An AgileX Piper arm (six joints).
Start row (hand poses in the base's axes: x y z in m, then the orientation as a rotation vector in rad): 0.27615, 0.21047, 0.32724, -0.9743, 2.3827, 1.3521
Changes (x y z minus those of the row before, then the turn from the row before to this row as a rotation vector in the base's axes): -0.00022, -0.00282, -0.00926, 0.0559, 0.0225, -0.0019; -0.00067, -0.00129, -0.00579, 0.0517, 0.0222, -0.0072; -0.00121, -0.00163, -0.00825, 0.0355, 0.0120, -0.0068; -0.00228, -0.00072, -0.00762, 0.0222, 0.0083, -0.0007; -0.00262, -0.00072, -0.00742, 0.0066, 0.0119, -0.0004; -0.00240, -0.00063, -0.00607, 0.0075, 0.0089, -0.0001; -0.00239, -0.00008, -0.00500, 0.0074, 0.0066, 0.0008; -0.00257, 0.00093, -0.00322, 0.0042, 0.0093, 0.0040
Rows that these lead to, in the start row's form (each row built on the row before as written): 0.27593, 0.20765, 0.31798, -0.9466, 2.3479, 1.4283; 0.27526, 0.20636, 0.31219, -0.9124, 2.3157, 1.4967; 0.27405, 0.20473, 0.30394, -0.8880, 2.2906, 1.5396; 0.27177, 0.20401, 0.29632, -0.8767, 2.2747, 1.5682; 0.26915, 0.20329, 0.28890, -0.8675, 2.2764, 1.5840; 0.26675, 0.20266, 0.28283, -0.8602, 2.2750, 1.5985; 0.26436, 0.20258, 0.27783, -0.8554, 2.2720, 1.6114; 0.26179, 0.20351, 0.27461, -0.8537, 2.2738, 1.6246
